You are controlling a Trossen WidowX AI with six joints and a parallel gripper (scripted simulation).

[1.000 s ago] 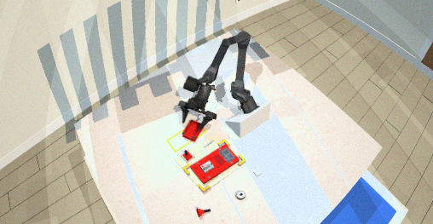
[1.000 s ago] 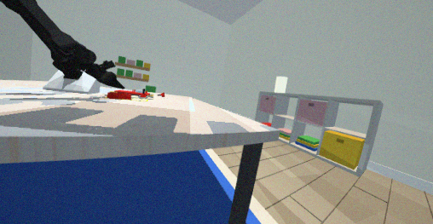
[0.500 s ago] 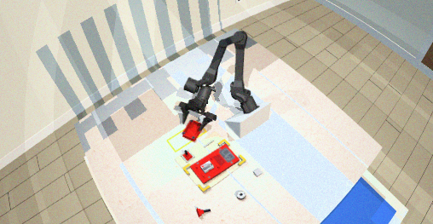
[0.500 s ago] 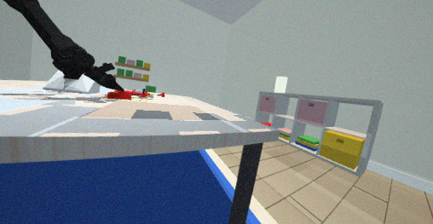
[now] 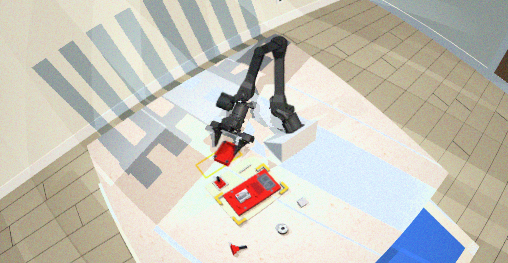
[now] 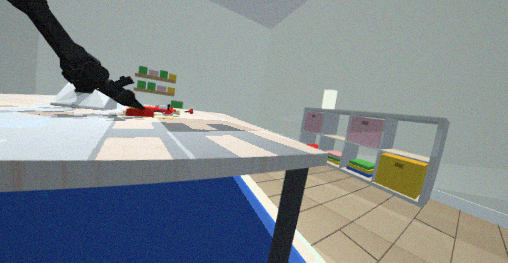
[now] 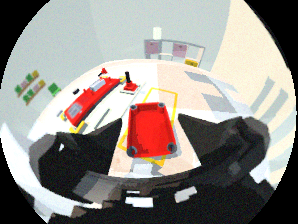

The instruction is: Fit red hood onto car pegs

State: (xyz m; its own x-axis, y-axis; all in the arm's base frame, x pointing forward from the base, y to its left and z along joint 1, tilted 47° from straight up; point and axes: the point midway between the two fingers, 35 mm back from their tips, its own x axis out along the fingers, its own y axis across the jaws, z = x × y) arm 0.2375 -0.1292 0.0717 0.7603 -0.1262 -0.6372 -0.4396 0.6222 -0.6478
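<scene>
The red hood is 1 cm behind my gripper tip and 3 cm below it.
</scene>
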